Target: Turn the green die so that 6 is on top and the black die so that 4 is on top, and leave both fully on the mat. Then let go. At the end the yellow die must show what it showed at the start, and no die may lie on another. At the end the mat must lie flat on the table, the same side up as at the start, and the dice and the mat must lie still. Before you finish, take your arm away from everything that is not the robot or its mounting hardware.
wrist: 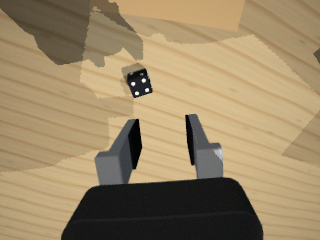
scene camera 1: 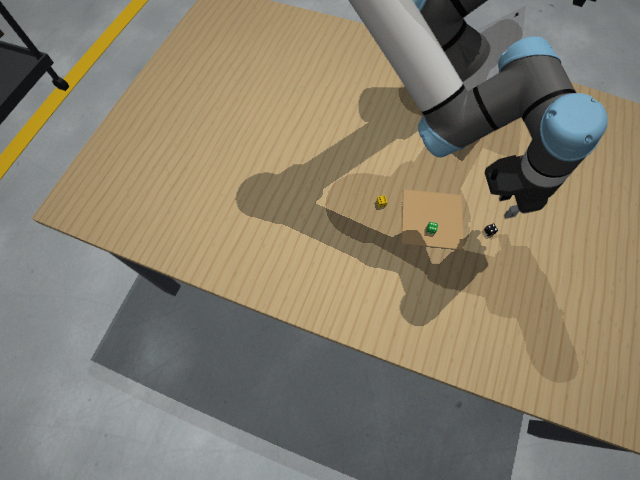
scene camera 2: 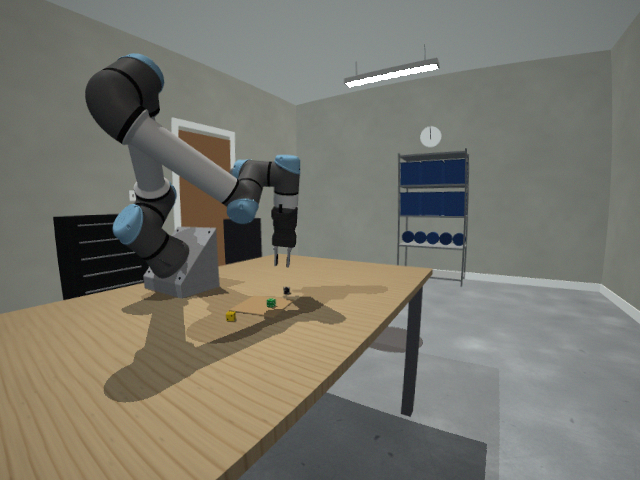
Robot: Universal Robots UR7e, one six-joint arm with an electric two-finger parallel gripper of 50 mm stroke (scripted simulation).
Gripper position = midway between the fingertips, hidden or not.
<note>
In view: my gripper (scene camera 1: 506,207) and a tan mat (scene camera 1: 419,208).
The tan mat is seen too in scene camera 2 (scene camera 2: 256,305). My gripper also shows in the wrist view (wrist: 163,131) and in scene camera 2 (scene camera 2: 282,265).
</note>
